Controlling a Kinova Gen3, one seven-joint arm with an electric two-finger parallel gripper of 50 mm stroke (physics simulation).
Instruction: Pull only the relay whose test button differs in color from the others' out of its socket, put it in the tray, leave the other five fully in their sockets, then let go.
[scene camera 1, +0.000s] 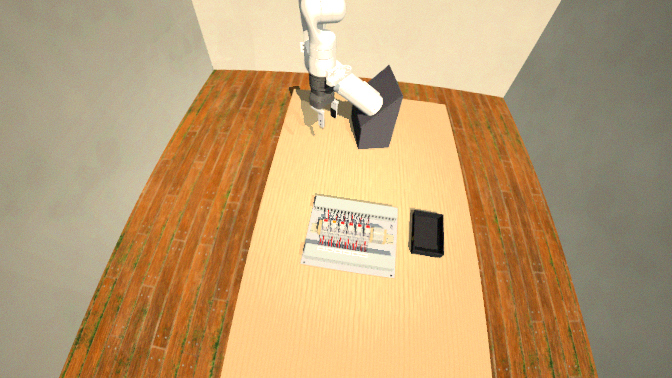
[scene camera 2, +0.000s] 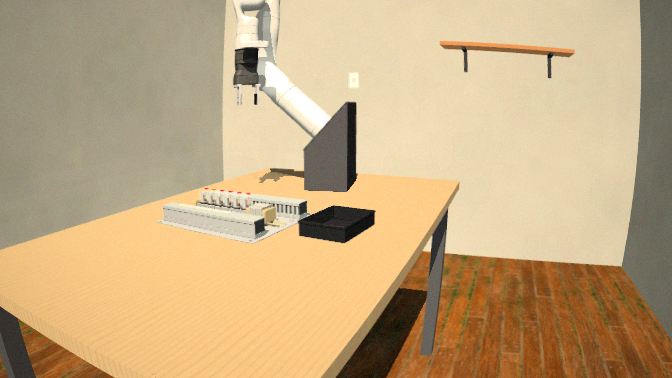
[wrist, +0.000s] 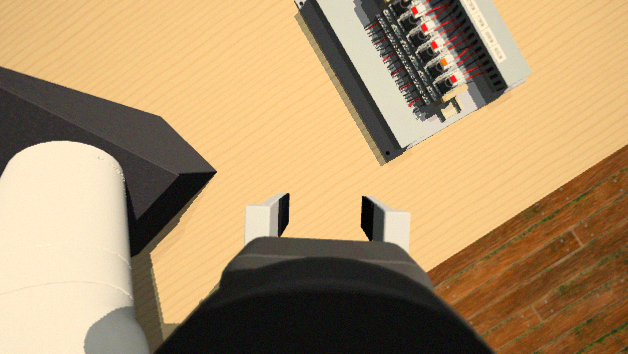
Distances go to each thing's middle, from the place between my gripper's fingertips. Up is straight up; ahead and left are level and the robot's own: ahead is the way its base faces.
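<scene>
Relay panel (scene camera 1: 313, 238): 120 mm to the left of my hand, 260 mm ahead of it, 280 mm below it.
</scene>
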